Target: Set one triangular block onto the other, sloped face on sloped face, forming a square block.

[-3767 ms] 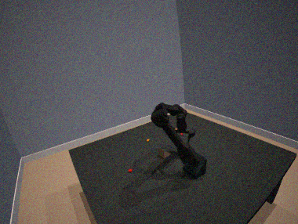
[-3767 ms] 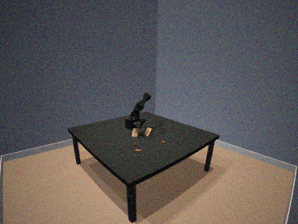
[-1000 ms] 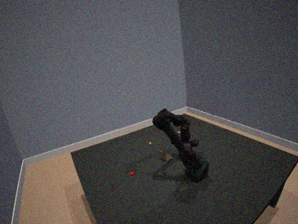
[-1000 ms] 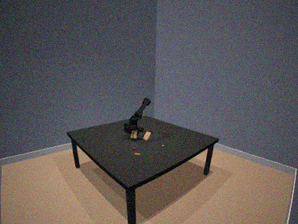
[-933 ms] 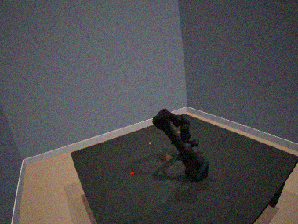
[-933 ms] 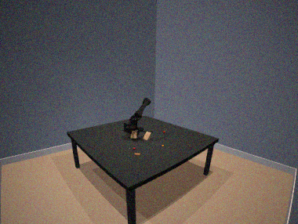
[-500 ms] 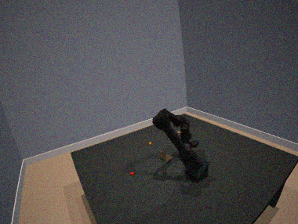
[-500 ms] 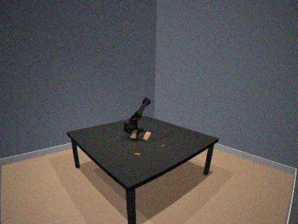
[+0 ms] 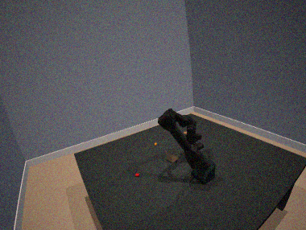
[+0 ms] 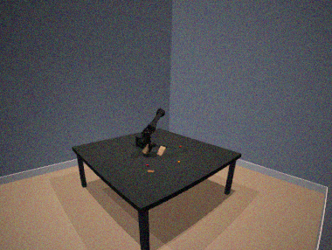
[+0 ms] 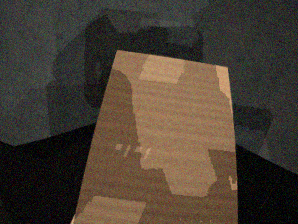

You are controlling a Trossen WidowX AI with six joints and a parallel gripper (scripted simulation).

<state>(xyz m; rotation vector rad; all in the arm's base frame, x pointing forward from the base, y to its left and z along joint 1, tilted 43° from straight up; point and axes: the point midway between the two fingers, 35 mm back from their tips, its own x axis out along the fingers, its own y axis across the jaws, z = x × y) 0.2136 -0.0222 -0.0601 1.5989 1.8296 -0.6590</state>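
My gripper tip is 10 mm to the right of the tan triangular block and 10 mm below it.
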